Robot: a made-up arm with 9 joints.
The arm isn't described. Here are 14 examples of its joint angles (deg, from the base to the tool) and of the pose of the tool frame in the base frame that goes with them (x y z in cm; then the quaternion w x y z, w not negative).
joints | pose
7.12 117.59 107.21 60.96 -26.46 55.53 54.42 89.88 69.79 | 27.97 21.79 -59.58 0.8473 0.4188 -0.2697 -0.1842
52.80 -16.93 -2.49 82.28 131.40 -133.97 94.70 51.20 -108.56 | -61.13 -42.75 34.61 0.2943 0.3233 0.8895 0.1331
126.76 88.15 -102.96 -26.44 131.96 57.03 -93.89 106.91 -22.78 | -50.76 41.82 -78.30 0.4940 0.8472 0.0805 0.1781
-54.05 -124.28 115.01 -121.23 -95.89 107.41 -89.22 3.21 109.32 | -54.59 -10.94 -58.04 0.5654 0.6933 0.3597 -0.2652
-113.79 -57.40 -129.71 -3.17 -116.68 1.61 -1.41 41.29 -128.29 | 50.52 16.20 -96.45 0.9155 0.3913 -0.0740 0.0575
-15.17 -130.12 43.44 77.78 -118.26 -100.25 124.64 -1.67 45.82 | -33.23 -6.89 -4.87 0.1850 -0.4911 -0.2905 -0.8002
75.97 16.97 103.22 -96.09 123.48 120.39 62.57 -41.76 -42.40 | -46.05 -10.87 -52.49 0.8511 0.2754 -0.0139 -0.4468
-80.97 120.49 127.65 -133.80 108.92 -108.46 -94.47 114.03 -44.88 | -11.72 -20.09 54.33 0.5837 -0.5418 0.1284 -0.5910
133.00 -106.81 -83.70 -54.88 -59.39 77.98 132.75 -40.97 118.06 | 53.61 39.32 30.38 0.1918 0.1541 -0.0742 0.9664
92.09 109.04 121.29 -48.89 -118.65 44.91 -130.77 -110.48 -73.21 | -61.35 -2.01 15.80 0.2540 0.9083 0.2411 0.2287
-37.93 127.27 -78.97 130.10 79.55 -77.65 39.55 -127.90 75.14 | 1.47 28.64 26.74 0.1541 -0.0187 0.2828 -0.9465
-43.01 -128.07 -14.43 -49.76 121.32 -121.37 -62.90 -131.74 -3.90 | -61.23 -27.89 43.50 0.3443 -0.7671 -0.1867 -0.5081
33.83 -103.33 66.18 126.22 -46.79 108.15 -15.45 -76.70 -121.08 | -23.52 -81.34 52.49 0.5606 -0.6972 -0.4387 -0.0850
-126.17 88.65 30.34 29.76 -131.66 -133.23 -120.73 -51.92 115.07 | 21.50 -1.18 -30.01 0.8265 0.2974 0.0683 0.4730
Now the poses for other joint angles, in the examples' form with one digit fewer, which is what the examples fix.
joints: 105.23 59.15 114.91 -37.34 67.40 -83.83 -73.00 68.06 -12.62
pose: -0.8 -7.1 -25.7 0.403 0.348 -0.628 -0.567
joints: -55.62 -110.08 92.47 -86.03 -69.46 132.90 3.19 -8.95 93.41
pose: -55.0 13.5 -28.3 0.093 0.843 0.474 0.239
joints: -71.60 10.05 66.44 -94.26 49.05 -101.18 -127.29 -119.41 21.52
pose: 8.0 34.3 37.1 0.010 0.367 0.650 -0.665
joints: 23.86 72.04 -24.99 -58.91 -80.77 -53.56 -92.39 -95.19 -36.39
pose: -16.1 2.1 30.0 0.381 0.644 0.636 0.191
